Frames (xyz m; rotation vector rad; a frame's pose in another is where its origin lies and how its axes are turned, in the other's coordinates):
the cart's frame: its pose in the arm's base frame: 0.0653 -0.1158 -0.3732 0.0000 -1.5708 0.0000
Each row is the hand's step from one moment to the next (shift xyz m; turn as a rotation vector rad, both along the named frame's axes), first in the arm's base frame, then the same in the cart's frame.
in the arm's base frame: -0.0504 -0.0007 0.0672 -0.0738 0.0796 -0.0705
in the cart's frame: 0.0672 -0.0007 0.0504 -0.0705 0.0796 0.0738
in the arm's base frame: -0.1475 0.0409 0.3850 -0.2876 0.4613 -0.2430
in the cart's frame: 0.3850 0.0409 0.1475 -0.2430 0.4613 0.2876
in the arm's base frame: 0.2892 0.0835 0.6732 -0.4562 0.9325 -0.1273
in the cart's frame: 0.6732 0.0835 -0.2892 -0.1273 0.9325 0.4562
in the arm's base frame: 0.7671 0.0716 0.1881 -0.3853 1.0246 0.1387
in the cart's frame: 0.1881 0.0716 -0.7671 0.1387 1.0246 0.3853
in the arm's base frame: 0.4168 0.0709 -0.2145 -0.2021 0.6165 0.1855
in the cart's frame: -0.2145 0.0709 -0.4168 0.1855 0.6165 0.2021
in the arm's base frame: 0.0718 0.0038 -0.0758 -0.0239 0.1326 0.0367
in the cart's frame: -0.0758 0.0038 -0.0718 0.0367 0.1326 0.0239
